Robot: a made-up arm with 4 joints.
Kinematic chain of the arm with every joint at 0, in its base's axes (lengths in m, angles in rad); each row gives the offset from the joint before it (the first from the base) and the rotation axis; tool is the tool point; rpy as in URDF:
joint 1: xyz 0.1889 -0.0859 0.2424 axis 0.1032 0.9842 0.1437
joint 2: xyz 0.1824 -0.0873 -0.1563 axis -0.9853 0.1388 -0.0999
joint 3: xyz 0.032 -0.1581 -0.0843 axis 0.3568 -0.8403 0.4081
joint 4: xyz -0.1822 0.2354 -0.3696 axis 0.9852 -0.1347 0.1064
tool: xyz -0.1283 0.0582 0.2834 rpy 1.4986 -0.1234 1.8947
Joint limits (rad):
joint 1: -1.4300..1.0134
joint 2: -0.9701..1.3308
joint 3: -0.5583..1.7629
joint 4: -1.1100..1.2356
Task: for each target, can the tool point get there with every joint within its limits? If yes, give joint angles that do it. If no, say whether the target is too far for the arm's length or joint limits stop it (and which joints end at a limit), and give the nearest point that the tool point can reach.
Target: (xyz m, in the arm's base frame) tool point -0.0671 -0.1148 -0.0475
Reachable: yes | joints 0.5093 0.8159 -0.2117 -0.1114
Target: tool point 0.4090 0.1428 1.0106
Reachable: no: joint limits stop it (at a limit: joint 1, joint 2, joint 3, joint 4) | nearest point 0.6564 0.0686 0.6096 | short by 0.477 m
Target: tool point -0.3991 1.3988 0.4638
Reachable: no: too far | nearest point -0.0560 0.3537 0.1917 | short by 1.133 m
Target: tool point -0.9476 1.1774 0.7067
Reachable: no: too far | nearest point -0.1524 0.3117 0.1564 | short by 1.298 m
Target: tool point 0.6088 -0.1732 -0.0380
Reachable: yes | joints -1.1172 -0.6903 0.1845 0.9529
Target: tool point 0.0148 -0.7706 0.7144
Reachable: no: joint limits stop it (at a limit: joint 1, joint 2, joint 4) | nearest point 0.3261 -0.7047 0.4294 | short by 0.427 m
